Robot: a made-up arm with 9 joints. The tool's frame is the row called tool. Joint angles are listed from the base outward.
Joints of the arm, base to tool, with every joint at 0 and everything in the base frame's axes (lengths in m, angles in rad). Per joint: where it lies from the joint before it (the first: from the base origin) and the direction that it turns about. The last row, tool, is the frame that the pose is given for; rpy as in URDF.
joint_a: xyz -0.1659 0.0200 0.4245 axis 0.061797 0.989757 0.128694
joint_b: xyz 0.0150 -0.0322 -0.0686 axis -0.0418 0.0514 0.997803
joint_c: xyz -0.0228 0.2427 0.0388 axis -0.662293 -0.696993 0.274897
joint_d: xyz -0.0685 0.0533 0.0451 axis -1 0 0
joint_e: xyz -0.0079 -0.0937 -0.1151 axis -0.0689 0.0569 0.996
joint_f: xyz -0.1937 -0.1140 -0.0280 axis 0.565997 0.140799 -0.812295
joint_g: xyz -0.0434 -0.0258 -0.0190 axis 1 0 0
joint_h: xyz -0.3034 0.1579 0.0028 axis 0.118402 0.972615 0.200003
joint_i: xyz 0.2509 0.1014 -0.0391 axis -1 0 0
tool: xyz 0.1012 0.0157 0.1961 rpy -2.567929 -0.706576 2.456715
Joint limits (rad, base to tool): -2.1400..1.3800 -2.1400..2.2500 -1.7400..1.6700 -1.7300..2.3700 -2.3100..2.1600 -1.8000..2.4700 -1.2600..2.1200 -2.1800..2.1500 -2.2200..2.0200
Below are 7 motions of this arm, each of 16 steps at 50 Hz.
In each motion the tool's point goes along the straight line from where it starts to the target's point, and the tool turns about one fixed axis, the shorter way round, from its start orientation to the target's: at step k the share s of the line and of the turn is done. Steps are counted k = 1, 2, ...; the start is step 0. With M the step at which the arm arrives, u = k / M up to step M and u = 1 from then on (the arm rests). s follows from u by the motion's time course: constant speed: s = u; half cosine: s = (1 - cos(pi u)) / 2; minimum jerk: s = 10 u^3 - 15 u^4 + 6 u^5.
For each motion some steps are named. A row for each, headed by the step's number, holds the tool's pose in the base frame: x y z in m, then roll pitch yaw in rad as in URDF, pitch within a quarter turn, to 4 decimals.
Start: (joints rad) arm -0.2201 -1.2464 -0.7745 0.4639 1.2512 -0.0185 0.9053 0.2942 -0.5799
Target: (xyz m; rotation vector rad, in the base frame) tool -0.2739 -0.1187 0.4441 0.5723 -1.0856 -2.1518
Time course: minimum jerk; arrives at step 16
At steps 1, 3, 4, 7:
1: -0.1854 0.0573 0.4967 1.4401 -0.0985 -1.9331
3: -0.1896 0.0491 0.4943 1.4201 -0.0858 -1.9499
4: -0.1944 0.0395 0.4914 1.3963 -0.0712 -1.9699
7: -0.2193 -0.0100 0.4766 1.2703 -0.0047 -2.0776

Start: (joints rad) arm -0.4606 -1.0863 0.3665 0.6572 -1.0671 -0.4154 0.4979 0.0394 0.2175
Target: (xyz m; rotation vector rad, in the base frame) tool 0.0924 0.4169 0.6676 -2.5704 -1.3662 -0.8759
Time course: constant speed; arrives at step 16
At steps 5, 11, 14, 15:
5: 0.1825 0.3453 0.5357 3.1162 -0.3102 0.8142
11: 0.1334 0.3844 0.6076 3.0285 -0.4513 0.9259
14: 0.1088 0.4039 0.6436 2.9757 -0.5179 0.9899
15: 0.1006 0.4104 0.6556 2.9565 -0.5394 1.0127

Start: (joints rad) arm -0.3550 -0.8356 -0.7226 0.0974 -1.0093 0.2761 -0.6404 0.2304 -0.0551
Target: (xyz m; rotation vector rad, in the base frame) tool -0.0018 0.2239 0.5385 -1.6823 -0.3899 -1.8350
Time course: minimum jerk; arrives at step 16
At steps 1, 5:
1: 0.1465 0.3165 0.4273 -1.0351 -0.7794 -0.7113
5: 0.1200 0.3000 0.4471 -1.0738 -0.8772 -0.8133

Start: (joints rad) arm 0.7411 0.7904 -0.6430 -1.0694 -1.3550 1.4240 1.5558 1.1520 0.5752
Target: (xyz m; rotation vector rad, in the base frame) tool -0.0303 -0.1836 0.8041 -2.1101 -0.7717 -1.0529
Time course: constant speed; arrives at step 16
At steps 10, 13, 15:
10: -0.0745 -0.2208 0.7996 -2.3675 -1.0154 0.1683
13: -0.0524 -0.2022 0.8018 -2.4829 -1.0068 0.2863
15: -0.0377 -0.1898 0.8033 -2.5573 -0.9971 0.3625

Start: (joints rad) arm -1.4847 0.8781 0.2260 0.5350 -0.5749 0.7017 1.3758 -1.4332 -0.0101
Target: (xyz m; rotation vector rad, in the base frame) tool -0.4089 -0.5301 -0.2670 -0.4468 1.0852 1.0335
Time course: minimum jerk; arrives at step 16
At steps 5, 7, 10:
5: -0.3179 -0.4472 -0.3874 0.4728 0.7830 1.9125
7: -0.3406 -0.4678 -0.3574 0.4728 0.8588 1.8028
10: -0.3784 -0.5023 -0.3074 0.4394 0.9836 1.5929

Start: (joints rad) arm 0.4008 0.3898 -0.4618 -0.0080 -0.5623 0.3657 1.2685 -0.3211 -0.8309
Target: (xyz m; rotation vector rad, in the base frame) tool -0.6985 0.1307 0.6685 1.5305 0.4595 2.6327
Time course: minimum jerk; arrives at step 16
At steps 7, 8, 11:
7: -0.6364 -0.0159 0.6912 0.7100 -0.8723 3.1088
8: -0.6481 0.0117 0.6869 0.6772 -0.8931 3.0454
11: -0.6804 0.0878 0.6751 0.5943 -0.9570 2.8666

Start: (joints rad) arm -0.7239 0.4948 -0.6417 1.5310 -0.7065 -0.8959 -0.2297 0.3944 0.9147
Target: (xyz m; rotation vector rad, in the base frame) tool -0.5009 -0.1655 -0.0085 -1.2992 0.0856 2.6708
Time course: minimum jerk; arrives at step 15
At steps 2, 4, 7, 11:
2: -0.3818 -0.2570 0.0200 0.5269 1.0482 -2.5996
4: -0.3943 -0.2475 0.0170 0.4552 1.0449 -2.6904
7: -0.4326 -0.2180 0.0078 0.2474 1.0153 -2.9573
11: -0.4861 -0.1769 -0.0050 0.0145 0.9325 3.0092

